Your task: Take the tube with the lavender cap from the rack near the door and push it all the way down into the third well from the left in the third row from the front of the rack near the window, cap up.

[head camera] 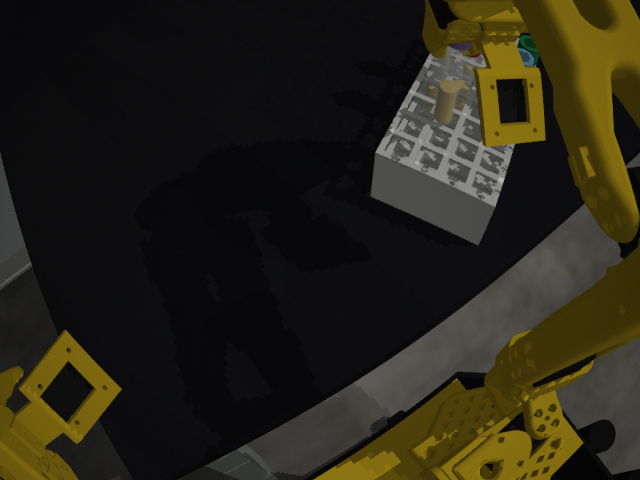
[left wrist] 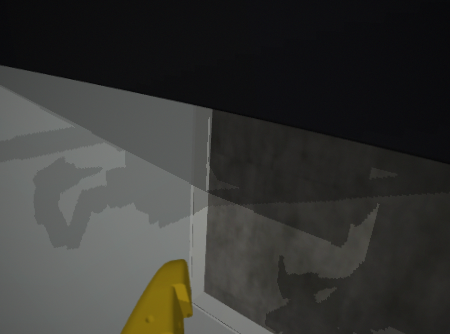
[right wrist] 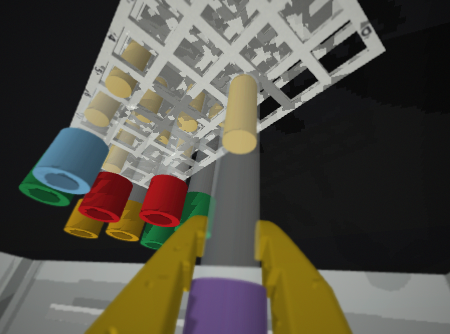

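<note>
My right gripper is shut on the tube with the lavender cap. Its jaws press on both sides of the clear tube, just beyond the cap. The tube's tan contents show in full over the white rack, so the lower end is not down in a well. Which well lies below it I cannot tell. Whether this is the rack near the window I cannot tell. My left gripper is fully open, with one notched jaw showing, away from the rack; its jaws do not show in the head camera.
Tubes with blue, red, green and orange caps stand in the rack, beside the held tube. The dark table has a curved edge. My right arm covers part of the rack in the head camera.
</note>
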